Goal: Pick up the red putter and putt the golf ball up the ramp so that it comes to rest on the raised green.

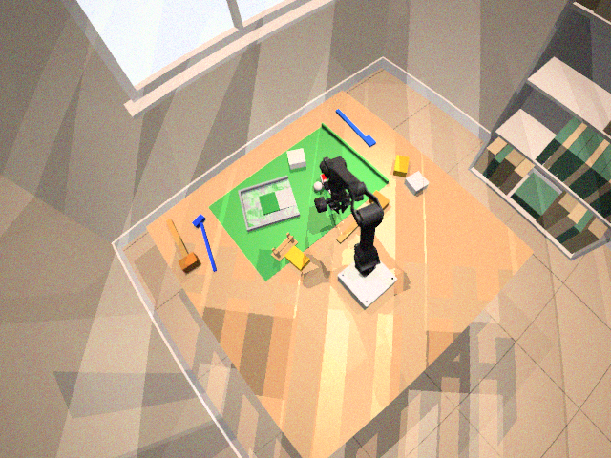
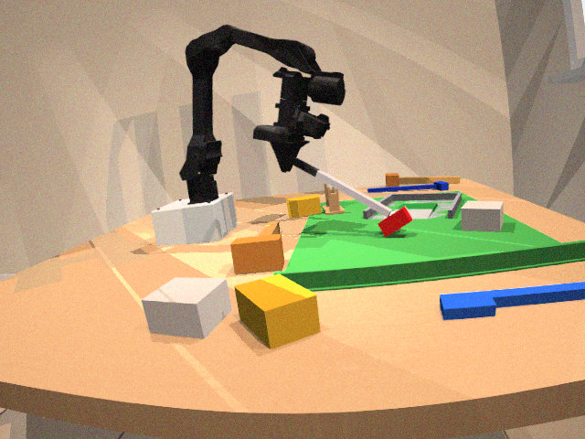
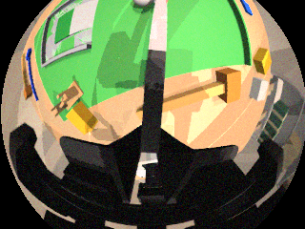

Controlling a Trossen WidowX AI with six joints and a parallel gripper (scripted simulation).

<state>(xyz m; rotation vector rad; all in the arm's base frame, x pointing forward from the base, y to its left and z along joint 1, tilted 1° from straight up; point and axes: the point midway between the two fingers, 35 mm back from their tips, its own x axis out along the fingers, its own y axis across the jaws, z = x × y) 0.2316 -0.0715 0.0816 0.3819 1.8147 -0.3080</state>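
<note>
The red putter lies 13 cm ahead of my gripper tip, 5 cm to the right of it and 5 cm below it. The rest, counted from my gripper tip: green mat: 26 cm ahead, 3 cm to the left, 14 cm below; then white golf ball: 22 cm ahead, 4 cm to the right, 12 cm below; then wooden stand: 8 cm ahead, 25 cm to the left, 11 cm below.
</note>
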